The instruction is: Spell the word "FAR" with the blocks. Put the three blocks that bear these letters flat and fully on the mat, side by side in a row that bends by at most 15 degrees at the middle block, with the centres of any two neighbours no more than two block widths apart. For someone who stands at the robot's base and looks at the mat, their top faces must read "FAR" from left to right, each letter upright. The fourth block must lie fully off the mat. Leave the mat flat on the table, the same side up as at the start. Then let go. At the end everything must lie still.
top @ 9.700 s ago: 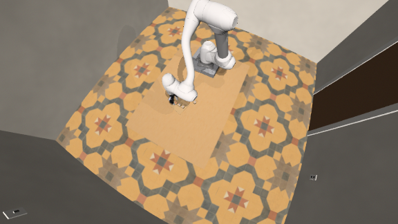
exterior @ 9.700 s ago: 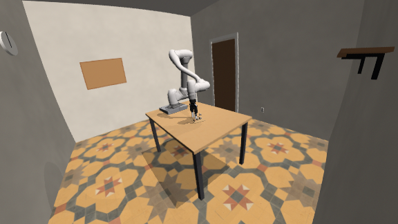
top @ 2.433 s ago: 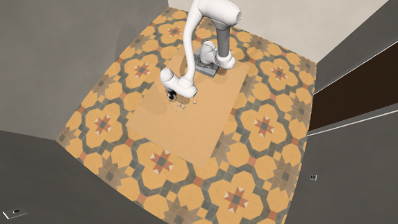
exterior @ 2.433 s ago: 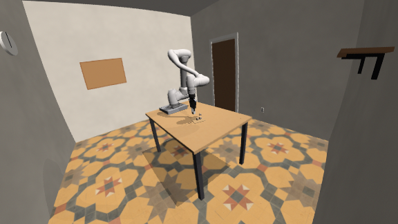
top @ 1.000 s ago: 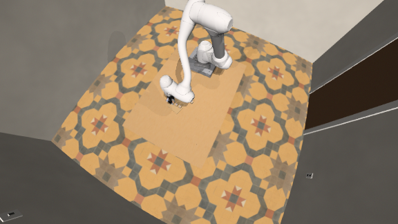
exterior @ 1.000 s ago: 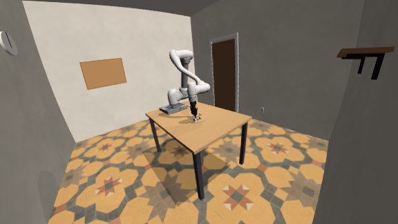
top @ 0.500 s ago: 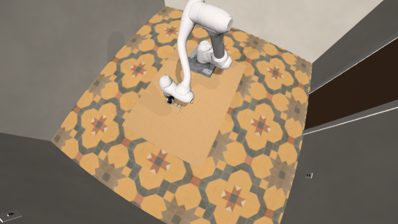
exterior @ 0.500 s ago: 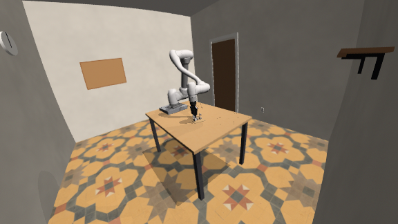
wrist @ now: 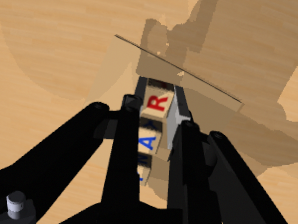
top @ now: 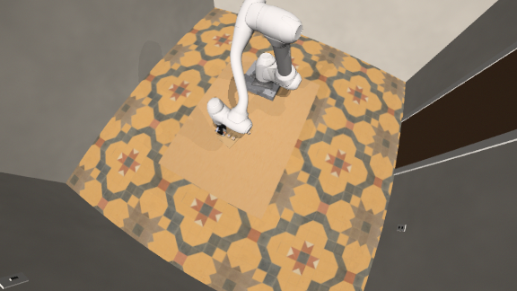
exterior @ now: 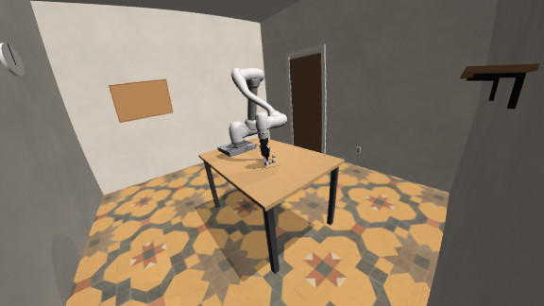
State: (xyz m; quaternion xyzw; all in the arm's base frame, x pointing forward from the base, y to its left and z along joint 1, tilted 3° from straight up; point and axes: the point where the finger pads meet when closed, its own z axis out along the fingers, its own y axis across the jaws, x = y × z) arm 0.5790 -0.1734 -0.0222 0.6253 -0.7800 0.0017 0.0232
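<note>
My gripper is now 3 cm above the R block. Round my hand: tan mat (5 cm below, 4 cm to the left, 1 cm ahead).
</note>
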